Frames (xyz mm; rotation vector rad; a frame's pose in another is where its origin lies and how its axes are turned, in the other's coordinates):
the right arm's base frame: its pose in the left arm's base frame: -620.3 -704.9 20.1 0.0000 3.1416 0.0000
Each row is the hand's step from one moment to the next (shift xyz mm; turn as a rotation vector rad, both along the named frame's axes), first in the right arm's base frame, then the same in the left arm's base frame.
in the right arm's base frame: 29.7 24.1 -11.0 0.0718 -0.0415 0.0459
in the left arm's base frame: -29.7 24.1 11.0 -0.0718 -0.0415 -0.0459
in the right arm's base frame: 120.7 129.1 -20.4 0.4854 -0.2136 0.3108
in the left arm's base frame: -120.7 129.1 20.4 -0.4854 -0.2136 -0.3108
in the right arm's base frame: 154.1 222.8 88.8 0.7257 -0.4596 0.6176
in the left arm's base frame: -154.1 222.8 -88.8 -0.7257 -0.4596 -0.6176
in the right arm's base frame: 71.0 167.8 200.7 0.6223 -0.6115 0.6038
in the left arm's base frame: -71.0 167.8 -200.7 -0.6223 -0.6115 -0.6038
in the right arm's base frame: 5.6 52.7 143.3 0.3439 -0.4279 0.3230
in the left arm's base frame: -5.6 52.7 -143.3 -0.3439 -0.4279 -0.3230
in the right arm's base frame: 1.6 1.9 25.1 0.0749 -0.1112 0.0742
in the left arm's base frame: -1.6 1.9 -25.1 -0.0749 -0.1112 -0.0742
